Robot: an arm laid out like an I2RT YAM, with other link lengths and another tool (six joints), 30 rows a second.
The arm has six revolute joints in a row. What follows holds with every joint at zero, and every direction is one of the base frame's.
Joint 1 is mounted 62.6 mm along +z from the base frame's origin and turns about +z.
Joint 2 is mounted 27.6 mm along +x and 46.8 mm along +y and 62.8 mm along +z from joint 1 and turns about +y.
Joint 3 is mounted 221.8 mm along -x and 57.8 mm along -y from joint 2 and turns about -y.
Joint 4 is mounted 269.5 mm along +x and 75.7 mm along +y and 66 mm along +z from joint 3 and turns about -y.
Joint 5 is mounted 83.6 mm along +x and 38.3 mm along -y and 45.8 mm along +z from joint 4 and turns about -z.
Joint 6 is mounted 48.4 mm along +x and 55.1 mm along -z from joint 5 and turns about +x.
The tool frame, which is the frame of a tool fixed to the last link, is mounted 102 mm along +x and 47 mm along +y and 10 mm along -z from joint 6; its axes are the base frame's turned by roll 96.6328, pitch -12.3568 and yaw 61.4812 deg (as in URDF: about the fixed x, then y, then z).
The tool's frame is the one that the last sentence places.
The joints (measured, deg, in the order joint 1, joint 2, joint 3, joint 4, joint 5, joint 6), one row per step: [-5.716, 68.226, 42.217, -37.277, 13.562, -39.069]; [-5.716, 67.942, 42.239, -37.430, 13.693, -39.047]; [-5.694, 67.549, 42.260, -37.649, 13.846, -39.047]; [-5.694, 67.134, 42.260, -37.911, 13.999, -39.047]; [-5.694, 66.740, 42.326, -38.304, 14.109, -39.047]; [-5.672, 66.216, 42.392, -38.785, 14.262, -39.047]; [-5.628, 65.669, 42.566, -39.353, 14.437, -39.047]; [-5.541, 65.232, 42.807, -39.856, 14.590, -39.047]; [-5.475, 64.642, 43.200, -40.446, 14.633, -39.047]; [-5.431, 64.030, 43.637, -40.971, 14.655, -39.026]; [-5.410, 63.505, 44.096, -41.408, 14.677, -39.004]
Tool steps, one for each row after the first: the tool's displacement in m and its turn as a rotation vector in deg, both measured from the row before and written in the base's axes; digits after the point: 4 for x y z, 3 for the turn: [-0.0001, -0.0003, 0.0012, -0.123, -0.147, -0.078]; [-0.0003, -0.0003, 0.0016, -0.155, -0.180, -0.047]; [-0.0005, -0.0004, 0.0015, -0.151, -0.139, -0.070]; [-0.0007, -0.0002, 0.0017, -0.104, -0.057, -0.050]; [-0.0009, -0.0002, 0.0021, -0.146, -0.095, -0.048]; [-0.0008, -0.0002, 0.0028, -0.170, -0.137, -0.037]; [-0.0004, 0.0000, 0.0028, -0.152, -0.161, 0.016]; [0.0002, 0.0002, 0.0042, -0.076, -0.388, 0.046]; [0.0006, 0.0001, 0.0047, -0.060, -0.526, 0.016]; [0.0009, 0.0000, 0.0045, -0.061, -0.549, -0.008]
